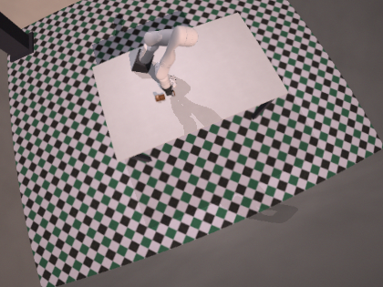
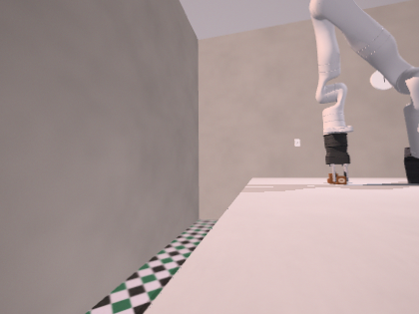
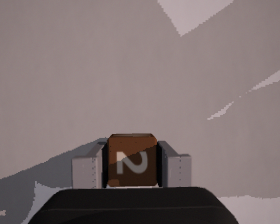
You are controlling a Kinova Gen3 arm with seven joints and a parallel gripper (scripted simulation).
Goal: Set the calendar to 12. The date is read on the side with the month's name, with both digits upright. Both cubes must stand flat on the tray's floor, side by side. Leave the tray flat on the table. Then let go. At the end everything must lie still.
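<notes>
Right now the brown wooden tray is 110 mm to the right of my hand, 20 mm below it and 10 mm behind it. The rest, counted from my hand: brown cube (10 mm below).
</notes>
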